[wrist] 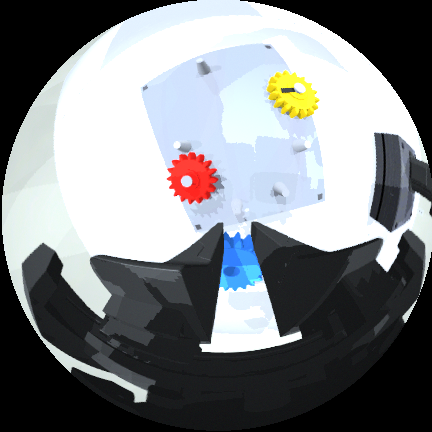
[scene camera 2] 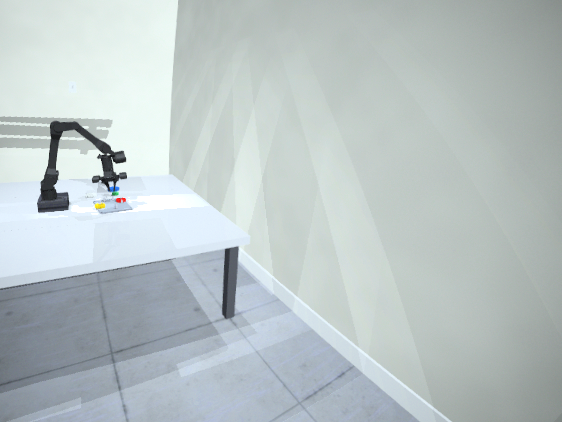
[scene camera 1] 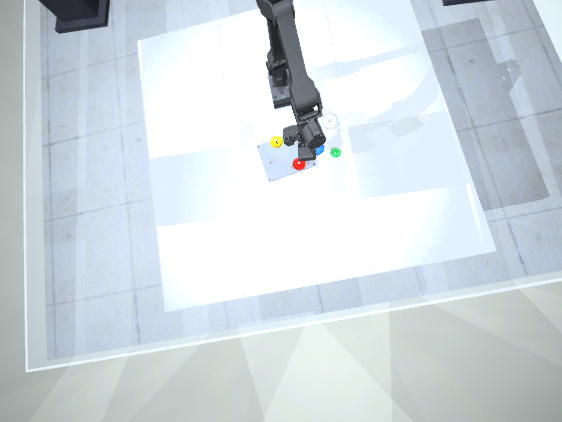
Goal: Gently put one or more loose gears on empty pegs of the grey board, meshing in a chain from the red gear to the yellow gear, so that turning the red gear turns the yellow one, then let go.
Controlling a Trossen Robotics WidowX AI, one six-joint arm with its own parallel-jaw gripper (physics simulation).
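Where they show: gripper, fingertip midpoint: (wrist: 236, 227) (scene camera 2: 112, 191) (scene camera 1: 306, 148); arm's base, origin of the base link: (scene camera 2: 49, 198) (scene camera 1: 280, 79).
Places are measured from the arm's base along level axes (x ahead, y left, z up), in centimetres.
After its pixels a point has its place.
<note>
My gripper (scene camera 2: 113, 188) {x 31.4, y 8.9, z 0.2 cm} (wrist: 236, 227) {x 31.4, y 8.9, z 0.2 cm} is shut on the blue gear (scene camera 1: 320, 150) {x 33.3, y 14.2, z 1.5 cm} (scene camera 2: 114, 189) (wrist: 239, 265) {x 31.0, y 11.9, z 1.3 cm}, held above the table beside the board's near edge in the wrist view. The fingers hide its sides. The grey board (scene camera 1: 277, 162) {x 34.3, y -3.2, z -4.8 cm} (scene camera 2: 107, 209) {x 29.5, y -7.5, z -4.8 cm} (wrist: 230, 100) {x 31.6, y -2.1, z -4.8 cm} carries the red gear (scene camera 1: 299, 165) {x 37.0, y 5.9, z -3.2 cm} (scene camera 2: 121, 200) (wrist: 200, 172) {x 34.7, y 5.1, z -3.3 cm} and the yellow gear (scene camera 1: 278, 143) {x 26.7, y -2.3, z -3.3 cm} (scene camera 2: 100, 206) {x 25.9, y -5.5, z -3.6 cm} (wrist: 295, 103) {x 25.7, y -1.6, z -3.3 cm} on pegs. Several empty pegs stand on it, including one peg (wrist: 301, 145) {x 25.4, y 2.5, z -3.1 cm} near the yellow gear and another peg (wrist: 280, 189) {x 27.2, y 6.7, z -3.1 cm} nearer the gripper.
A small green gear (scene camera 1: 336, 152) {x 31.8, y 21.6, z -5.3 cm} (scene camera 2: 115, 193) {x 32.3, y 19.8, z -4.2 cm} lies loose beyond the board. A pale white gear (scene camera 1: 330, 121) {x 17.7, y 20.3, z -5.4 cm} (scene camera 2: 90, 195) {x 18.1, y 17.3, z -4.2 cm} lies on the table (scene camera 1: 210, 265) {x 75.7, y -32.8, z -5.6 cm} (scene camera 2: 200, 225) {x 73.8, y -35.2, z -5.6 cm}, hard to see against its surface. The arm's base (scene camera 2: 53, 201) {x 3.0, y -4.4, z -0.2 cm} stands on the table behind the board.
</note>
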